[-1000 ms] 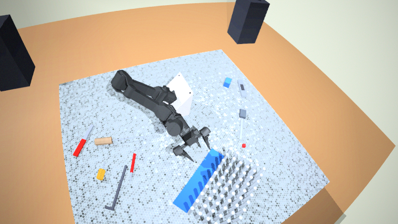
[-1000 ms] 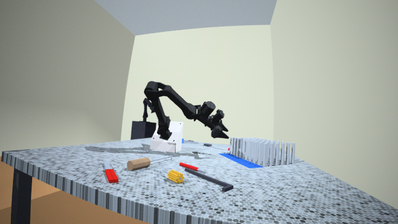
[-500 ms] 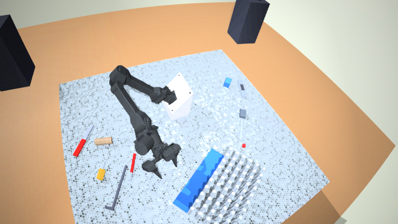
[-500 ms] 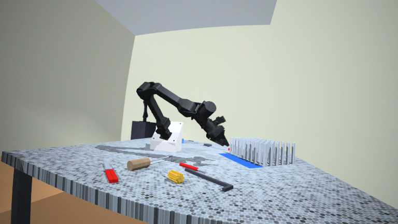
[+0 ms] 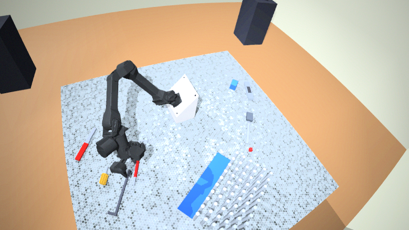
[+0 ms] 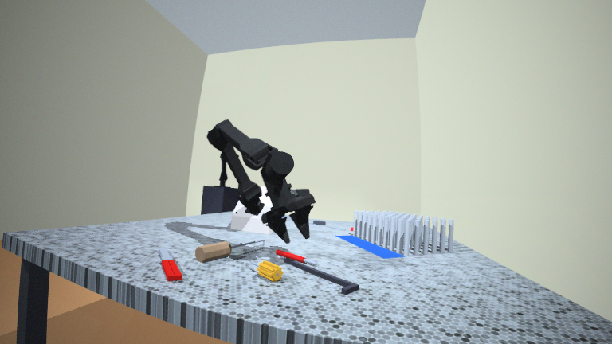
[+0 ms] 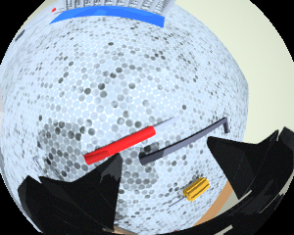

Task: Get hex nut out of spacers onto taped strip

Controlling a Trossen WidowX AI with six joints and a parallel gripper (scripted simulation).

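My gripper tip is 50 mm above the red screwdriver, 10 mm to the right of it and 10 mm short of it. Also, from my gripper tip: hook tool: 170 mm behind, 40 mm below; then yellow block: 130 mm to the right, 40 mm below, 10 mm behind; then blue taped strip: 330 mm to the left, 140 mm ahead, 60 mm below.
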